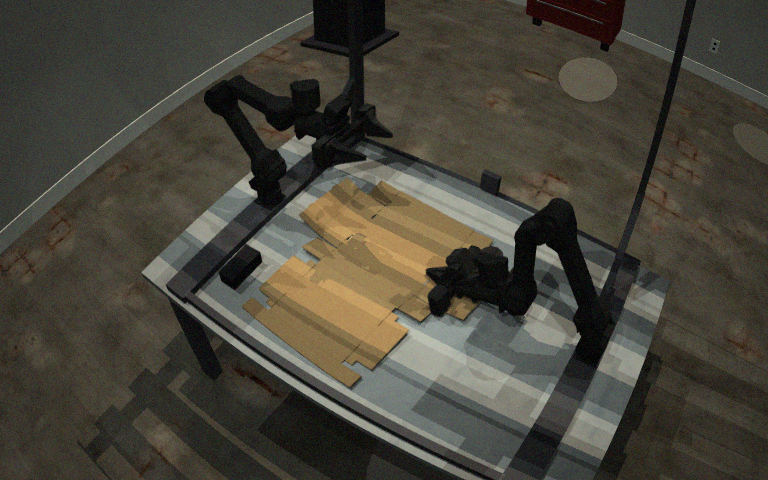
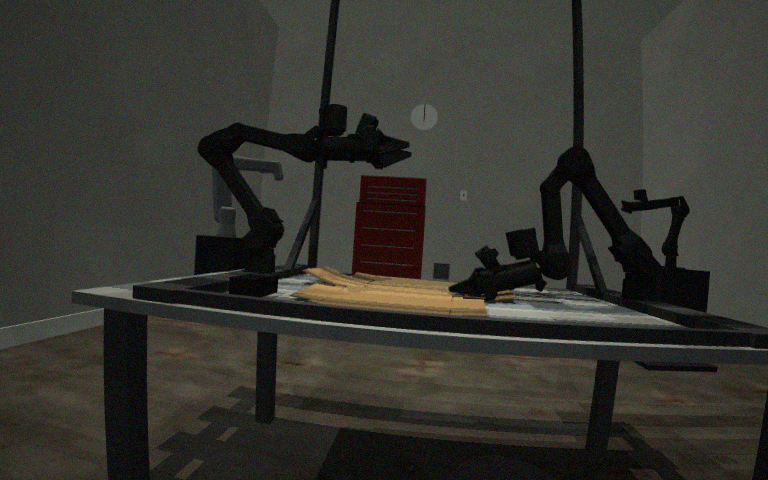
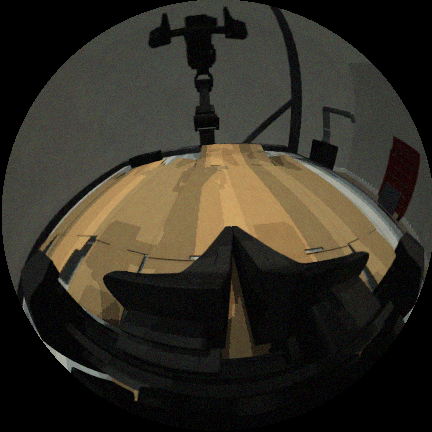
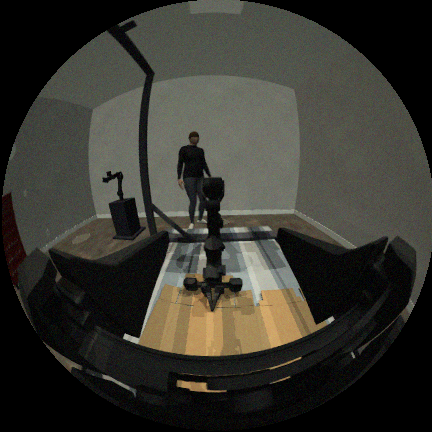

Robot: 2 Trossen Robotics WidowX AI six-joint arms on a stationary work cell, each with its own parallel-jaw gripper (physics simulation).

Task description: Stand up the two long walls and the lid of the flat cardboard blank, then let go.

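Frame: origin at the left arm's base, x left, y back, z up, level; millimetres.
Seen in the pictures: left gripper, fingertip midpoint: (image 1: 426,270) (image 2: 448,289) (image 3: 230,231) (image 4: 211,310); right gripper, fingertip midpoint: (image 1: 379,146) (image 2: 410,149) (image 4: 224,234); left arm's base, link origin: (image 1: 589,352) (image 2: 638,299); right arm's base, link origin: (image 1: 269,199) (image 2: 258,271).
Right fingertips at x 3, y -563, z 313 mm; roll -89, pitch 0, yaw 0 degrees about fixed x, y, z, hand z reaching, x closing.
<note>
Pixels of each thing's top centre, then the offset from my right fingertips to it. "spot": a spot on its surface instead. Level surfaces: height alone.
- end flap, surface spot: (image 1: 325,209) (image 2: 323,274) spot: dx -48, dy -198, dz -308 mm
- black block, top centre: (image 2: 255,275) (image 1: 239,261) (image 3: 144,153) dx +218, dy -258, dz -297 mm
- table, surface height: dz -332 mm
- small dark upright block, top centre: (image 1: 491,174) (image 3: 393,187) (image 2: 441,263) dx -371, dy +105, dz -275 mm
The cardboard blank (image 1: 351,283) (image 2: 390,297) (image 3: 175,220) (image 4: 225,335) lies mostly flat on the table, its long panels side by side. An end flap (image 1: 325,209) (image 2: 328,275) at its far left is tilted slightly up. My left gripper (image 1: 430,273) (image 2: 451,288) (image 3: 230,231) (image 4: 211,310) is shut and empty, low over the blank's right end; whether its tips touch the cardboard I cannot tell. The arm hides part of the end flaps there. My right gripper (image 1: 377,146) (image 2: 409,148) (image 3: 195,13) is open and empty, raised high beyond the blank's far left end.
A black block (image 1: 240,266) (image 2: 253,284) sits on the table left of the blank. A dark frame runs along the table (image 1: 453,384) edges, with a small dark upright block (image 1: 490,182) at the far edge. Upright posts (image 1: 651,164) (image 2: 577,73) stand at the frame.
</note>
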